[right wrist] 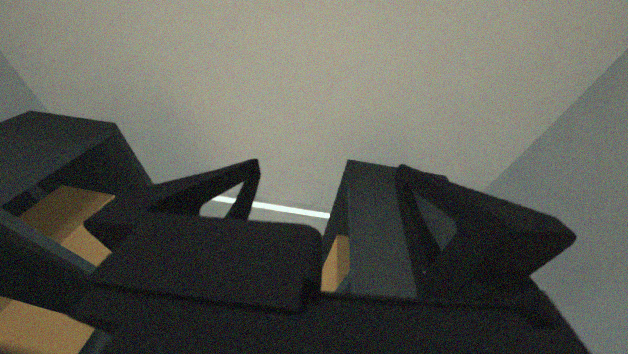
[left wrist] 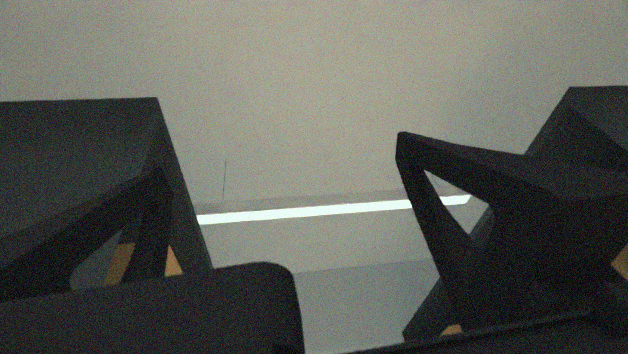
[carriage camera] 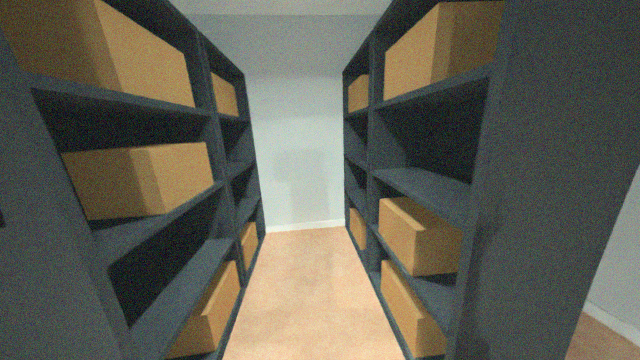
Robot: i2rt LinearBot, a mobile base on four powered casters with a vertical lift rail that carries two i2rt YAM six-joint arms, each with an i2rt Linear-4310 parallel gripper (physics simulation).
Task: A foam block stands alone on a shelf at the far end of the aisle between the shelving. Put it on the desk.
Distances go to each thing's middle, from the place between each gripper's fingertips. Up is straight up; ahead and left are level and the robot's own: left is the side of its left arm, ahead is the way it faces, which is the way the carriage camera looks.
The shelf (carriage camera: 155,179) lies 810 mm ahead of my right hand, 1200 mm to the left of it and 210 mm below it.
Right now the shelf is 800 mm ahead of my left hand, 510 mm to the left of it and 200 mm below it.
